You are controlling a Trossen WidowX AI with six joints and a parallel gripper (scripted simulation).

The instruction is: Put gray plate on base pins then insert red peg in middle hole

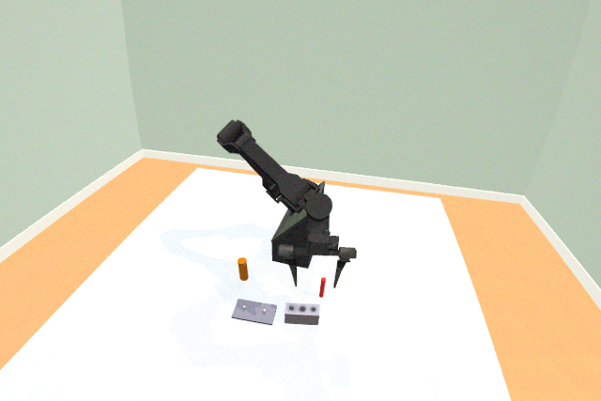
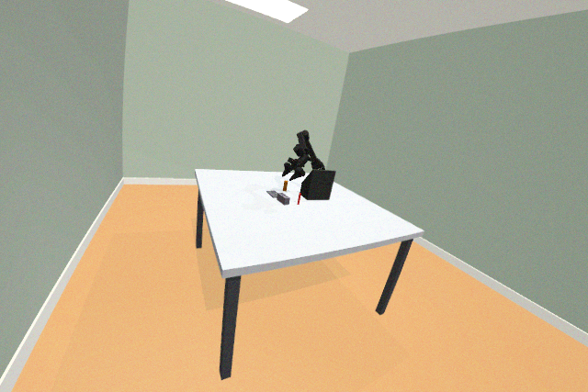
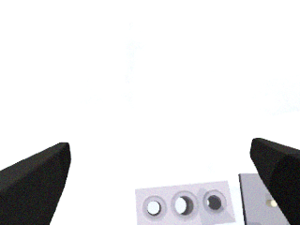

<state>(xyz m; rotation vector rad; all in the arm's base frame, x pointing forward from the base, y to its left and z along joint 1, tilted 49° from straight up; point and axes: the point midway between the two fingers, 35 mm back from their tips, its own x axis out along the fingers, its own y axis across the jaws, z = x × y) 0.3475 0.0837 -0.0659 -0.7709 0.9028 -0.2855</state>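
The gray plate is 2 cm behind my gripper tip, 3 cm to the right of it and 14 cm below it. Round my gripper tip: orange cylinder (14 cm behind, 24 cm to the right, 14 cm below); red peg (12 cm behind, 2 cm to the left, 14 cm below); gray base (2 cm behind, 17 cm to the right, 17 cm below).
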